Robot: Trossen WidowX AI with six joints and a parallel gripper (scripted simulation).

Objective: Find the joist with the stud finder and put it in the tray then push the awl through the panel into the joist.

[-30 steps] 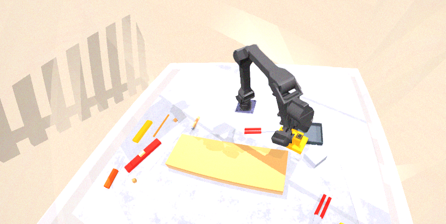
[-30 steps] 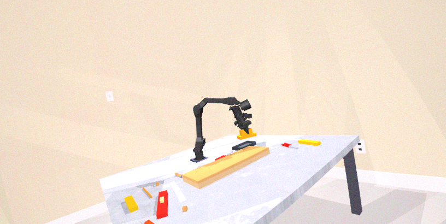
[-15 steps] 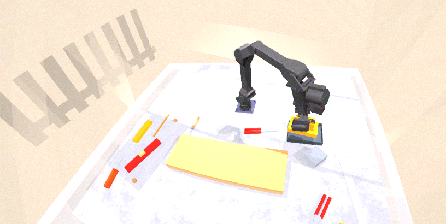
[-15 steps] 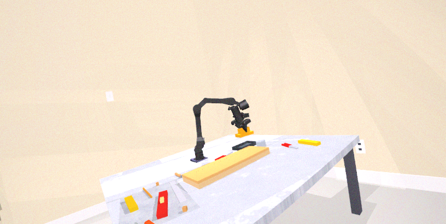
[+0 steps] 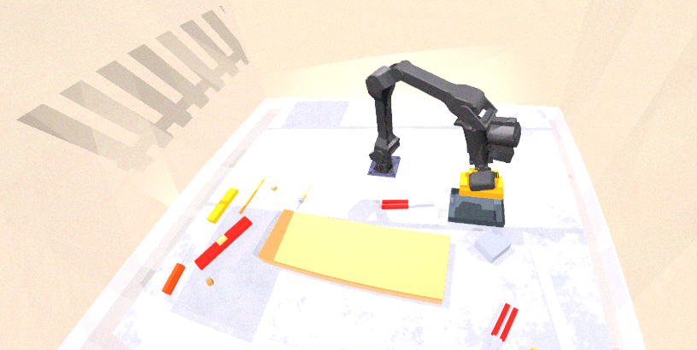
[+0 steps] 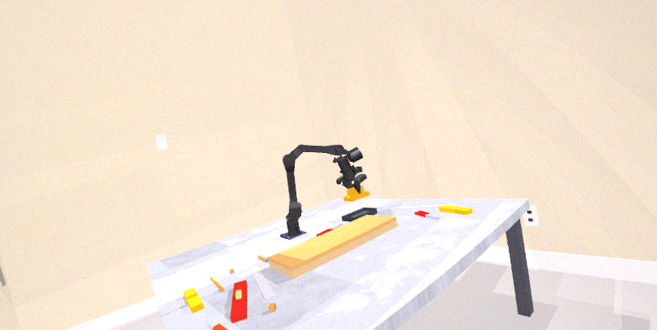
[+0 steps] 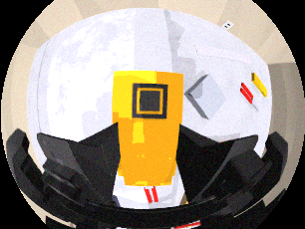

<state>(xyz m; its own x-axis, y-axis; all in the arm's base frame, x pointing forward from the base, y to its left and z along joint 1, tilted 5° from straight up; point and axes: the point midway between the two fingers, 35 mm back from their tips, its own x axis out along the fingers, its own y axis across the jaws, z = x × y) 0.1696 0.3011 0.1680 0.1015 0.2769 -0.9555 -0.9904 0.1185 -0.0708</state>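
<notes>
The dark tray lies 110 mm below my gripper tip and 10 mm to the right of it. From my gripper tip the other things lie so: square light: 30 mm above, 20 mm to the left; stud finder: 20 mm above, 10 mm to the left; grey block: 130 mm ahead, 100 mm below, 20 mm to the left.
</notes>
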